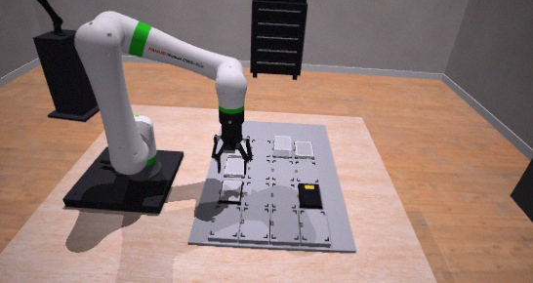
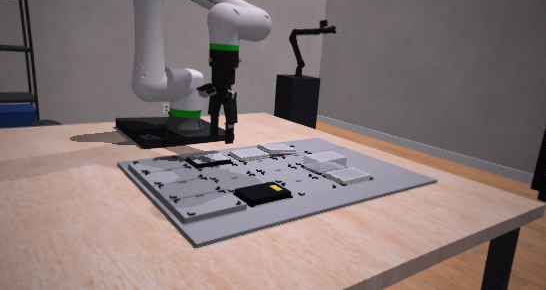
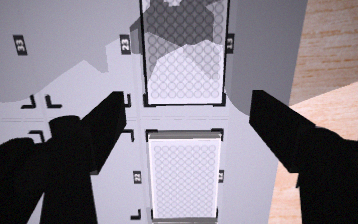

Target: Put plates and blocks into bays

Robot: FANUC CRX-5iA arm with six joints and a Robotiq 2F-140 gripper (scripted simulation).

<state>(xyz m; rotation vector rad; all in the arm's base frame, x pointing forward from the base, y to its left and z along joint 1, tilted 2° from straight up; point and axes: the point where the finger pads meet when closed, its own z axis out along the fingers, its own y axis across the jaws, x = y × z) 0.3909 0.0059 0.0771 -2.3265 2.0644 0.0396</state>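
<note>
Right now the white plate is 3 cm behind my hand, 24 cm to the left of it and 8 cm below it. The rest, counted from my hand: pale 96-well plate: 1 cm behind, 12 cm to the left, 9 cm below; bay label 33: 17 cm ahead, 2 cm to the right, 10 cm below; sealed 96-well plate: 1 cm ahead, 4 cm to the right, 9 cm below.
</note>
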